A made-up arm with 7 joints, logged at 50 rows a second.
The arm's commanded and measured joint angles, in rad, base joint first. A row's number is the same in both.
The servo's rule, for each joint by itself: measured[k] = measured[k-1] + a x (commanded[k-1-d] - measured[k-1]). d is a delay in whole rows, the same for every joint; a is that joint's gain. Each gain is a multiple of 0.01, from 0.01 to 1. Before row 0 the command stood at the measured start. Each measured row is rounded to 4 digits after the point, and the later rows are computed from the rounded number. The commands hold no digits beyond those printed.
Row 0, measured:
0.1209 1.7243 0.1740 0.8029 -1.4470 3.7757 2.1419
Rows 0 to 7, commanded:
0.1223 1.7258 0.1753 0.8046 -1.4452 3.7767 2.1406
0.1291 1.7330 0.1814 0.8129 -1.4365 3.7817 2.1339
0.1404 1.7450 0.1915 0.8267 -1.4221 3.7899 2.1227
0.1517 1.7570 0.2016 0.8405 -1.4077 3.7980 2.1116
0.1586 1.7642 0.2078 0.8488 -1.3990 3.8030 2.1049
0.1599 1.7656 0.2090 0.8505 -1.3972 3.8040 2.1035
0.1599 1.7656 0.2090 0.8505 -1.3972 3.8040 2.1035
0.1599 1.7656 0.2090 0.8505 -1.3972 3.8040 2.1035
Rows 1 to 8, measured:
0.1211 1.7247 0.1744 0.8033 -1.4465 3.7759 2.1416
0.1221 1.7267 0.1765 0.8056 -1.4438 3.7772 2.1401
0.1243 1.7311 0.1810 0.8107 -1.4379 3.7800 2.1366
0.1276 1.7373 0.1872 0.8179 -1.4297 3.7840 2.1316
0.1313 1.7438 0.1934 0.8253 -1.4214 3.7882 2.1263
0.1347 1.7490 0.1981 0.8313 -1.4149 3.7917 2.1217
0.1377 1.7530 0.2014 0.8359 -1.4101 3.7944 2.1181
0.1404 1.7560 0.2037 0.8394 -1.4066 3.7965 2.1152
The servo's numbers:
d 0
a 0.12 0.24 0.30 0.24 0.27 0.22 0.20

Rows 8 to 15, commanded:
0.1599 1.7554 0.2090 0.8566 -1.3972 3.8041 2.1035
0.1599 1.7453 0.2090 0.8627 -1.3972 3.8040 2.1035
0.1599 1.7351 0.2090 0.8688 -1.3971 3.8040 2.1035
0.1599 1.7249 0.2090 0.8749 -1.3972 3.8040 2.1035
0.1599 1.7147 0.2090 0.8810 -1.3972 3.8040 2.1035
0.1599 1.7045 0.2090 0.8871 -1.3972 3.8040 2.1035
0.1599 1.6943 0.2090 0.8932 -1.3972 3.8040 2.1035
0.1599 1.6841 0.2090 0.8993 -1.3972 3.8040 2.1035
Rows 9 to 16, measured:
0.1427 1.7559 0.2053 0.8435 -1.4041 3.7982 2.1129
0.1448 1.7534 0.2064 0.8481 -1.4022 3.7995 2.1110
0.1466 1.7490 0.2072 0.8531 -1.4008 3.8005 2.1095
0.1482 1.7432 0.2077 0.8583 -1.3998 3.8013 2.1083
0.1496 1.7364 0.2081 0.8637 -1.3991 3.8019 2.1073
0.1508 1.7287 0.2084 0.8693 -1.3986 3.8024 2.1065
0.1519 1.7204 0.2086 0.8750 -1.3982 3.8028 2.1059
0.1529 1.7117 0.2087 0.8808 -1.3979 3.8031 2.1054

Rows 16 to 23, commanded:
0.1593 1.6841 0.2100 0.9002 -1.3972 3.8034 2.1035
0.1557 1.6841 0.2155 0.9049 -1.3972 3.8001 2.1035
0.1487 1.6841 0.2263 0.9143 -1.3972 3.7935 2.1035
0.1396 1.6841 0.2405 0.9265 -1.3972 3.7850 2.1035
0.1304 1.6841 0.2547 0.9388 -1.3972 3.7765 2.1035
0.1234 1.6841 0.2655 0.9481 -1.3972 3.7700 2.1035
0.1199 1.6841 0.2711 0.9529 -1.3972 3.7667 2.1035
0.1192 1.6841 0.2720 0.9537 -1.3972 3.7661 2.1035
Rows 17 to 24, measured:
0.1537 1.7051 0.2091 0.8855 -1.3977 3.8032 2.1050
0.1539 1.7001 0.2110 0.8902 -1.3976 3.8025 2.1047
0.1533 1.6963 0.2156 0.8960 -1.3975 3.8005 2.1045
0.1517 1.6934 0.2231 0.9033 -1.3974 3.7971 2.1043
0.1491 1.6912 0.2326 0.9118 -1.3973 3.7926 2.1041
0.1460 1.6895 0.2425 0.9205 -1.3973 3.7876 2.1040
0.1429 1.6882 0.2511 0.9283 -1.3973 3.7830 2.1039
0.1401 1.6872 0.2574 0.9344 -1.3973 3.7793 2.1038

